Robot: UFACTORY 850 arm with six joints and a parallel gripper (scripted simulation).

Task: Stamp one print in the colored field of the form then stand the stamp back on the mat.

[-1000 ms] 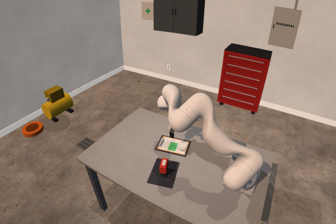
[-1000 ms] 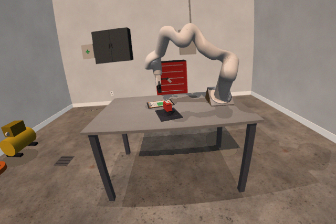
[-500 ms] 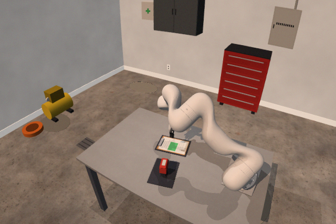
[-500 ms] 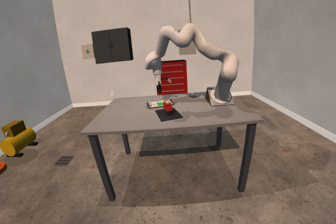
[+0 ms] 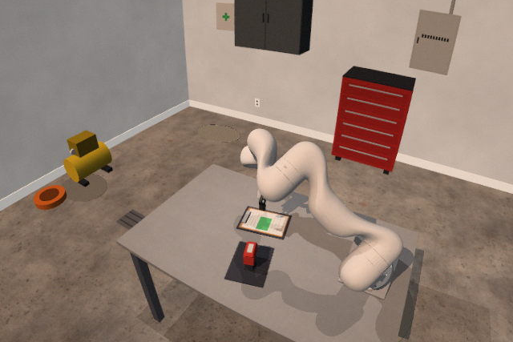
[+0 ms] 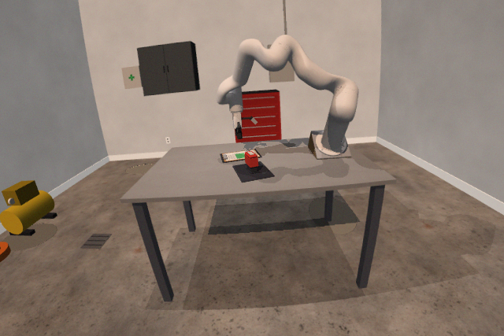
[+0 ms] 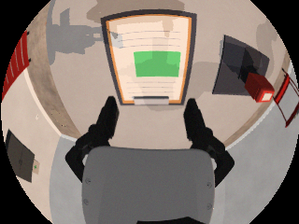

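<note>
Right now the red stamp is 110 mm behind my hand, 250 mm to the left of it and 80 mm below it. Also, from my hand: dark mat: 110 mm behind, 250 mm to the left, 130 mm below; then form: 10 mm ahead, 130 mm below.
</note>
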